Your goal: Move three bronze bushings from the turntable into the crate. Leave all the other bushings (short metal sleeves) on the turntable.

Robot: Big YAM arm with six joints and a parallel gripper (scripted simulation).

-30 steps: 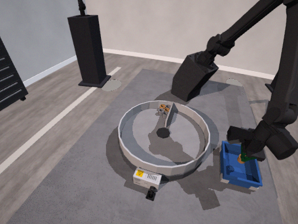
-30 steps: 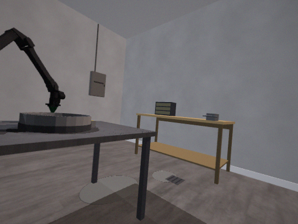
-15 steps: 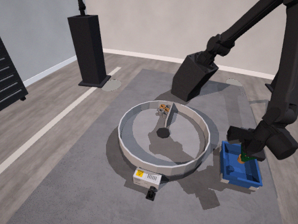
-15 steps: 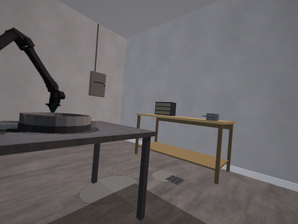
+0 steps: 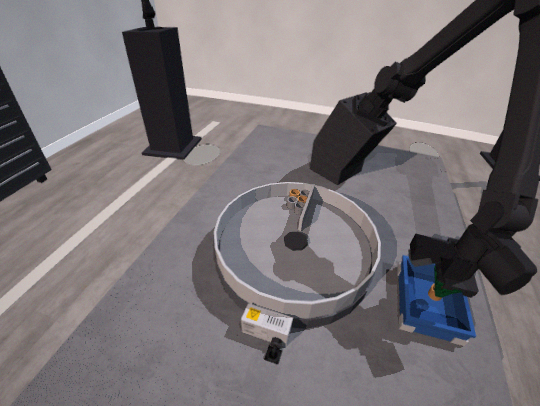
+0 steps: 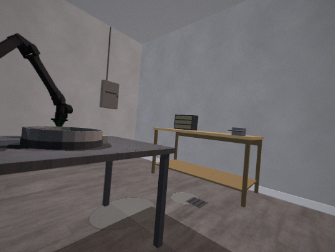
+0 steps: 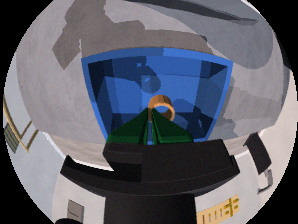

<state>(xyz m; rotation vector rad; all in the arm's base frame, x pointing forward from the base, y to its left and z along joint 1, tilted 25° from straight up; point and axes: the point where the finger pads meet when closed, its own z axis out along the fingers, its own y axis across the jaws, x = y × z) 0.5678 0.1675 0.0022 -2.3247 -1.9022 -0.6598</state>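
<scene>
The blue crate is 10 mm behind my hand and 40 mm below it. Also, from my hand: round turntable (110 mm behind, 350 mm to the right, 10 mm below).
</scene>
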